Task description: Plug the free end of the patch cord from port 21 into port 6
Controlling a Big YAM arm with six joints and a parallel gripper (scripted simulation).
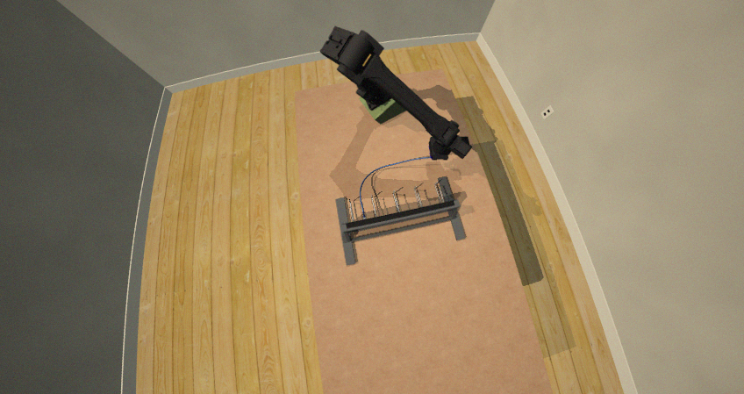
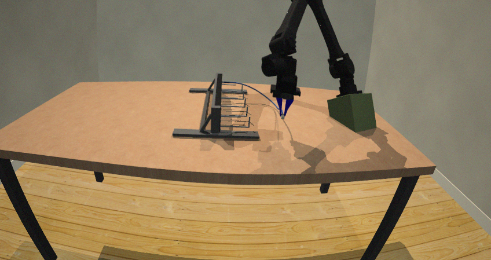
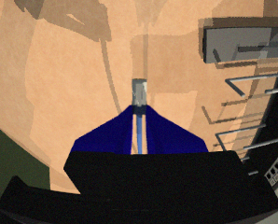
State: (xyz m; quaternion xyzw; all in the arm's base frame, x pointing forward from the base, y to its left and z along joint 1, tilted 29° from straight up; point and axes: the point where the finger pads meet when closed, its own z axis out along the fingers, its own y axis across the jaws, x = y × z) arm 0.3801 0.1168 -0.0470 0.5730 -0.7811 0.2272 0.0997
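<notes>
The plug lies 10 mm ahead of my hand and 20 mm to the left of it.
</notes>
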